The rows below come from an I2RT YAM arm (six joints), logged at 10 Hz.
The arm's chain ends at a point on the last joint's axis. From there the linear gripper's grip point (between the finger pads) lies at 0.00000 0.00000 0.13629 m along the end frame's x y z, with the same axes.
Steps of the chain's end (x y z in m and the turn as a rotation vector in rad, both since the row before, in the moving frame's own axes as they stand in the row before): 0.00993 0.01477 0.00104 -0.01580 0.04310 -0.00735; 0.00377 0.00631 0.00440 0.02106 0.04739 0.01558; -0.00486 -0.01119 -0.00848 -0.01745 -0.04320 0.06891; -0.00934 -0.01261 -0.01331 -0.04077 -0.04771 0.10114; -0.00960 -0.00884 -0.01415 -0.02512 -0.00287 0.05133; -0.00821 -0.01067 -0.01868 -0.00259 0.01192 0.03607; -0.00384 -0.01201 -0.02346 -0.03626 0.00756 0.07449
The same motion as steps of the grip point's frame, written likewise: 0.01581 0.01690 0.00090 -0.01580 0.04310 -0.00735; 0.01025 0.00349 0.00422 0.02106 0.04739 0.01558; -0.01082 -0.00902 -0.00863 -0.01745 -0.04320 0.06891; -0.01611 -0.00740 -0.01358 -0.04077 -0.04771 0.10114; -0.01008 -0.00543 -0.01419 -0.02512 -0.00287 0.05133; -0.00659 -0.01029 -0.01869 -0.00259 0.01192 0.03607; -0.00299 -0.00704 -0.02355 -0.03626 0.00756 0.07449
